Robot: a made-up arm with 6 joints. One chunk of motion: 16 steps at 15 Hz.
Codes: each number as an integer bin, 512 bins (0 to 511) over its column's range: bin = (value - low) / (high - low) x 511, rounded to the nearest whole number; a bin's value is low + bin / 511 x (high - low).
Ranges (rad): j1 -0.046..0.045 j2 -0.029..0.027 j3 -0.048..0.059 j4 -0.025..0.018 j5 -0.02..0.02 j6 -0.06..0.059
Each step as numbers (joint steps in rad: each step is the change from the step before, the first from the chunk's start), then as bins.
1 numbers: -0.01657 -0.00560 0.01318 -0.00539 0.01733 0.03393
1 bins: 165 214 292 233 477 403
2 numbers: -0.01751 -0.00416 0.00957 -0.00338 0.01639 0.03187
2 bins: 160 227 275 257 465 395
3 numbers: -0.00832 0.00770 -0.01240 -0.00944 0.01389 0.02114
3 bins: 212 335 170 185 433 348
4 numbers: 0.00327 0.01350 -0.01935 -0.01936 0.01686 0.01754
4 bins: 277 388 137 67 471 333
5 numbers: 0.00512 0.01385 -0.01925 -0.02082 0.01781 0.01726
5 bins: 287 391 137 50 483 332
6 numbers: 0.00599 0.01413 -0.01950 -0.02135 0.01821 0.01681
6 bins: 292 394 136 43 488 330
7 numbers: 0.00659 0.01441 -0.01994 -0.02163 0.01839 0.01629
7 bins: 295 396 134 40 490 328
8 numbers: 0.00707 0.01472 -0.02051 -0.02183 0.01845 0.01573
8 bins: 298 399 131 38 491 325
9 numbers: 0.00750 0.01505 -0.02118 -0.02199 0.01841 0.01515
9 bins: 300 402 128 36 491 323
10 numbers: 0.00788 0.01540 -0.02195 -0.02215 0.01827 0.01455
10 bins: 303 405 124 34 489 320
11 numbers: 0.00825 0.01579 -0.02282 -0.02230 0.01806 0.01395
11 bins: 305 409 120 32 486 318
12 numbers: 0.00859 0.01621 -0.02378 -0.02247 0.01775 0.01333
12 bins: 307 413 116 30 482 315
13 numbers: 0.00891 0.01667 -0.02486 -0.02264 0.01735 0.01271
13 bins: 308 417 111 28 477 312
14 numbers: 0.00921 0.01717 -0.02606 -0.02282 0.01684 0.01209
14 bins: 310 421 105 26 471 310
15 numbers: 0.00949 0.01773 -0.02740 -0.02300 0.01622 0.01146
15 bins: 312 426 98 24 463 307
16 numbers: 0.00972 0.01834 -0.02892 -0.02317 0.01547 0.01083
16 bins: 313 432 91 22 453 304
